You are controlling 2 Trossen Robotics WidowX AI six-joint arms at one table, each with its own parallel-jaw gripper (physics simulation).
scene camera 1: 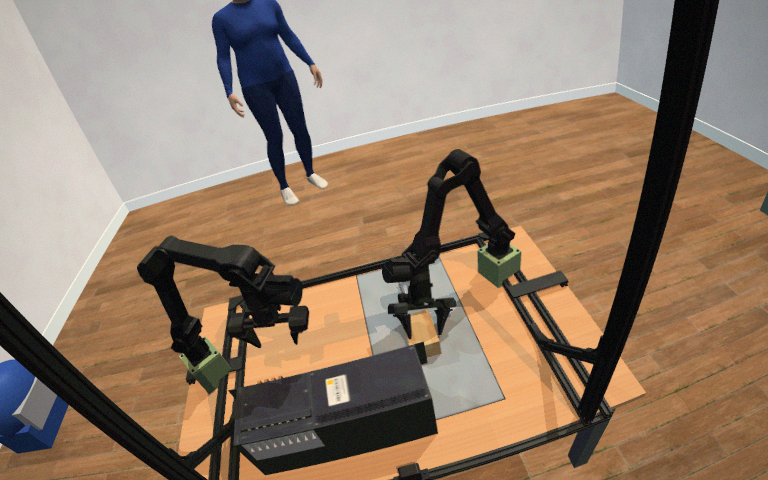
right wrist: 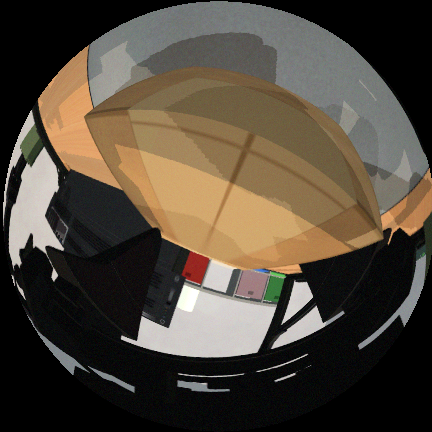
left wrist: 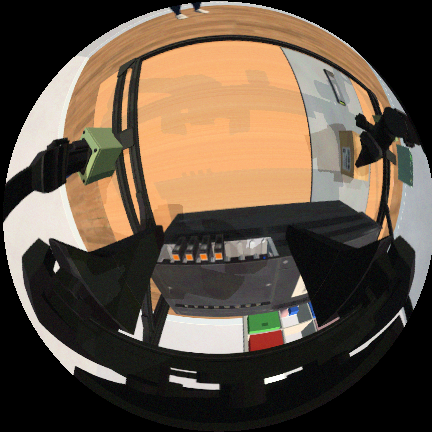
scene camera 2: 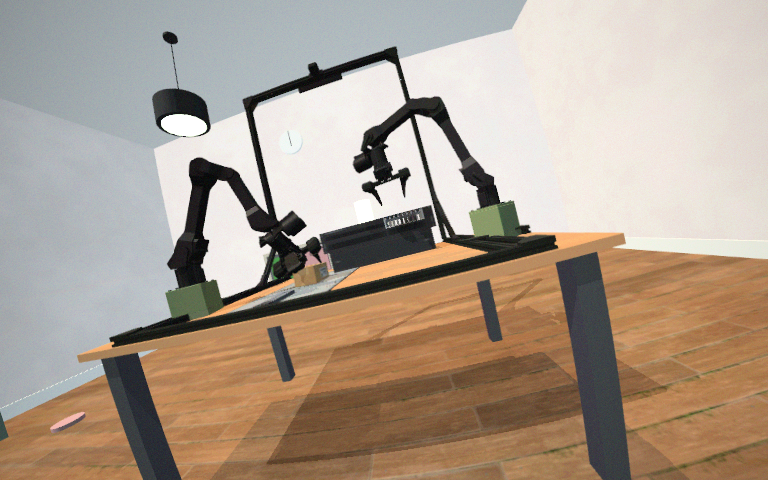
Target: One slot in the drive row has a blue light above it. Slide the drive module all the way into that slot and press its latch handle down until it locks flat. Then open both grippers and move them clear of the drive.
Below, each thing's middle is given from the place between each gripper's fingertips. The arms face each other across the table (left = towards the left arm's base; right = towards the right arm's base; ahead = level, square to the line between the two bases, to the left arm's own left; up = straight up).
Labels:
I see the tan cardboard box (scene camera 1: 422,327) 20 mm ahead of my right hand and 10 mm below it. The rest, counted from my right hand: grey mat (scene camera 1: 460,379) (70 mm ahead, 40 mm below).
Right now the tan cardboard box is 360 mm to the right of my left hand, 190 mm below it and 30 mm ahead of it. The rest, counted from my left hand: grey mat: 360 mm to the right, 220 mm below, 80 mm ahead.

